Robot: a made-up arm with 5 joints.
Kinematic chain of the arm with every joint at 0, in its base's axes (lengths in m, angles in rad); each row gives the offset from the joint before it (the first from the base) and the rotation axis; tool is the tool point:
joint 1: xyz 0 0 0.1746 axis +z
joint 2: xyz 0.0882 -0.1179 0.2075 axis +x
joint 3: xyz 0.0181 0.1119 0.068 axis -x
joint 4: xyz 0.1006 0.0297 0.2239 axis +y
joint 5: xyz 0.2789 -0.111 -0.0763 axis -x
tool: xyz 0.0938 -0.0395 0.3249
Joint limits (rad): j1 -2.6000..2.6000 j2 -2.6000..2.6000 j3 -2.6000..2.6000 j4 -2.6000..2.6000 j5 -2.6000..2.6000
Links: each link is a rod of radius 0.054 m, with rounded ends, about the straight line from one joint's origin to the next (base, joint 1, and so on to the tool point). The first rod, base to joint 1, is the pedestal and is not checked.
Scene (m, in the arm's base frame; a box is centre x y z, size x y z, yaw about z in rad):
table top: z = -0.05
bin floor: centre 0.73 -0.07 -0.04 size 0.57 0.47 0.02 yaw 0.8
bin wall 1: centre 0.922 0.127 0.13 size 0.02 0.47 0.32 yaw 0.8
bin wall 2: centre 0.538 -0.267 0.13 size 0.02 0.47 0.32 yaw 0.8
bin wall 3: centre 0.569 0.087 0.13 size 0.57 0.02 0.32 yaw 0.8
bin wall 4: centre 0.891 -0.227 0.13 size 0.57 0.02 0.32 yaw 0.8
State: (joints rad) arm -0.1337 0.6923 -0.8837 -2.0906 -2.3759
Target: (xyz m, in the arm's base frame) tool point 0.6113 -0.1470 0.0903
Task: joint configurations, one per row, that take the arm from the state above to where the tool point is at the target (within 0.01 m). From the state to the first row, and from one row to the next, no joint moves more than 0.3 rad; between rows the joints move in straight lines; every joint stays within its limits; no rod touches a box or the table.
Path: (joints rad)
1: 0.0807 0.3951 -0.8264 -1.9310 -2.3921
2: 0.2951 0.0979 -0.7690 -1.7713 -2.4083
3: 0.5095 -0.1993 -0.7117 -1.6117 -2.4244
4: 0.7727 0.0306 -0.8368 -1.8832 -2.1727
5: 1.0360 0.2604 -0.9619 -2.1547 -1.9210
6: 1.2992 0.4902 -1.0871 -2.4261 -1.6692

